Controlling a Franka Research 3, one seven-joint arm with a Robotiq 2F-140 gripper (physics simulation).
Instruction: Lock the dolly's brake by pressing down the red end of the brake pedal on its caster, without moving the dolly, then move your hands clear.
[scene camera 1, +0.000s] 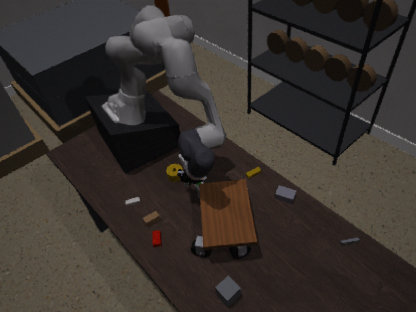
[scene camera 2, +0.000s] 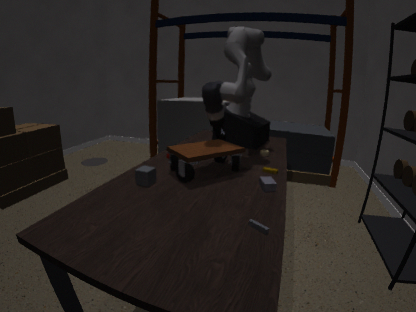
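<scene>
The dolly (scene camera 1: 227, 216) (scene camera 2: 206, 149) has a flat brown wooden deck and stands upright on its casters on the dark table. My gripper (scene camera 1: 198, 187) (scene camera 2: 218, 137) is shut and empty. It points down at the dolly's edge nearest the robot base, close to the caster at that corner. A small green spot (scene camera 1: 198, 183) shows beside the fingers. The red end of the brake pedal does not show in either view; the gripper and the deck hide that area. I cannot tell whether the fingertips touch the pedal.
A yellow round part (scene camera 1: 174, 171) lies beside the gripper. A yellow block (scene camera 1: 253, 172) (scene camera 2: 270, 170), grey block (scene camera 1: 286, 193) (scene camera 2: 267, 184), red brick (scene camera 1: 156, 238), tan block (scene camera 1: 151, 218), white piece (scene camera 1: 132, 201) and grey cube (scene camera 1: 228, 289) (scene camera 2: 145, 176) lie around the dolly.
</scene>
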